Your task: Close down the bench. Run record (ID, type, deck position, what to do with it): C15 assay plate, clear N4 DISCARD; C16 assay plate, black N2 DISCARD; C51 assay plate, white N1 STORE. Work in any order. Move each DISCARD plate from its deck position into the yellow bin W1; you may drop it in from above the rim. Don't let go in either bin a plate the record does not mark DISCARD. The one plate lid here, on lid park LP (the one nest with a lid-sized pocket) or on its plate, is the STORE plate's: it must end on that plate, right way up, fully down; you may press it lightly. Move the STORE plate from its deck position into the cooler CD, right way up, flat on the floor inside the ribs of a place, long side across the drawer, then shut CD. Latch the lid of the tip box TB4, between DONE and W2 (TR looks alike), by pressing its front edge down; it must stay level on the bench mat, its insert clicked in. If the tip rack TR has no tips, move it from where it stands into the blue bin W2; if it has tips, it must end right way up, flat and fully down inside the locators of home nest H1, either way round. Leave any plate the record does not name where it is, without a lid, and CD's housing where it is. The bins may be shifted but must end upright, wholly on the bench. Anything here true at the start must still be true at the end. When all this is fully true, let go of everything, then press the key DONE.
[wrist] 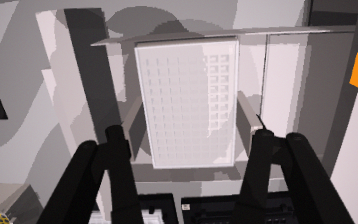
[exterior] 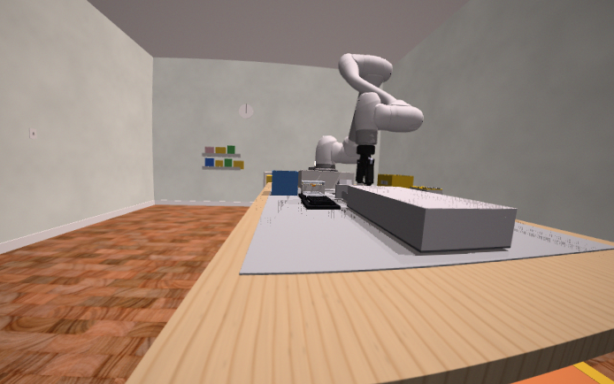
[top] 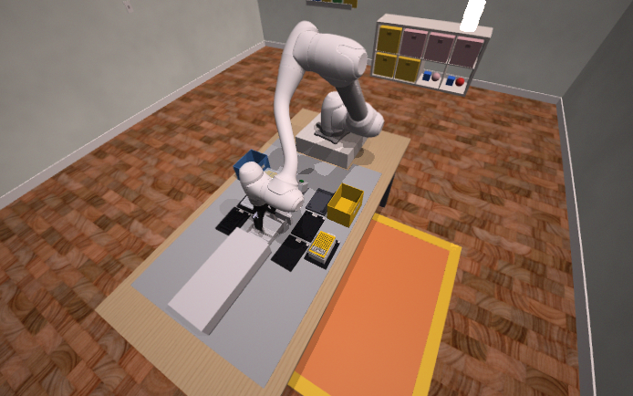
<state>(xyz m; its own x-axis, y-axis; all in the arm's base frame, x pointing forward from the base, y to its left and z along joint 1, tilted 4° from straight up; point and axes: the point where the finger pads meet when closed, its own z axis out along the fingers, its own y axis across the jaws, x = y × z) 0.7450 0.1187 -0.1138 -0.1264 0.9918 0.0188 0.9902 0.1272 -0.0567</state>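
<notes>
The plate lid is 20 mm below my hand. Round my hand: cooler CD: 180 mm ahead, 20 mm to the left, 10 mm below; cooler drawer: 40 mm ahead, 20 mm below; white plate: 20 mm below.
</notes>
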